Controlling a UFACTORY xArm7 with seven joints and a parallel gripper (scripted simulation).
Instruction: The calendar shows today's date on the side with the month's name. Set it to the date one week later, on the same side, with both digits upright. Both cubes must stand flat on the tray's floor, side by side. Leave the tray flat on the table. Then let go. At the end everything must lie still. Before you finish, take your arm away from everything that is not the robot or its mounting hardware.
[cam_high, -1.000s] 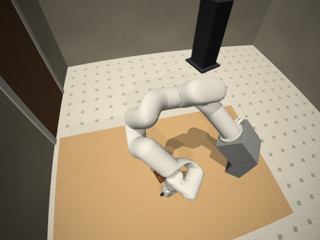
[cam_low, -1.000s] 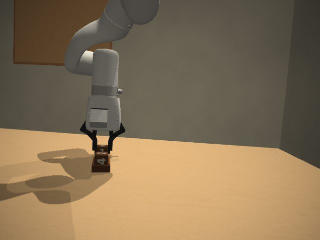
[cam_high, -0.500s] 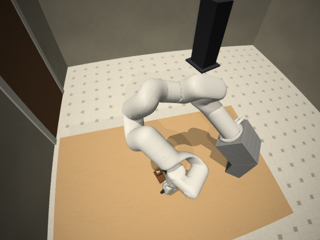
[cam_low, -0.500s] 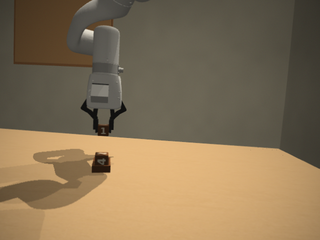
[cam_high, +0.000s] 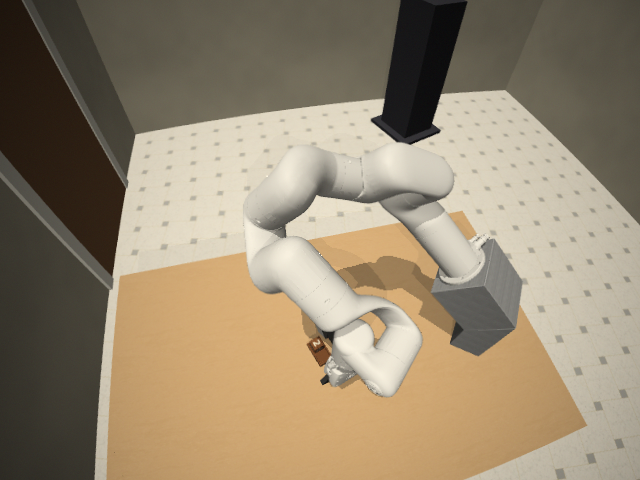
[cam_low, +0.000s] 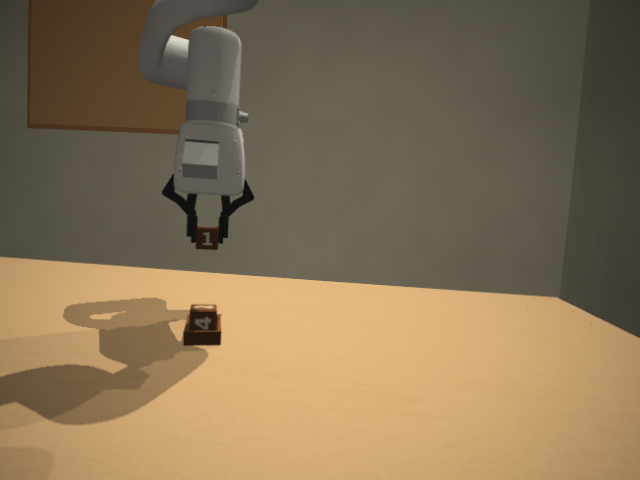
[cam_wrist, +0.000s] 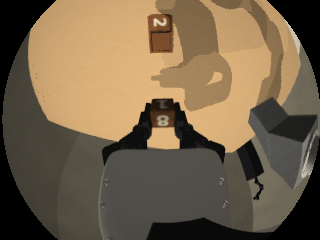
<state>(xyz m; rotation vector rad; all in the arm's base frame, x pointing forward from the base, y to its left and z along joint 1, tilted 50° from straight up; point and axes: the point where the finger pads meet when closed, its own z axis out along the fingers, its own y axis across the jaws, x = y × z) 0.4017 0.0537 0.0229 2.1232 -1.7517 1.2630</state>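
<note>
Now: the brown tray 12 cm below my hand and 11 cm to the right of it.
</note>
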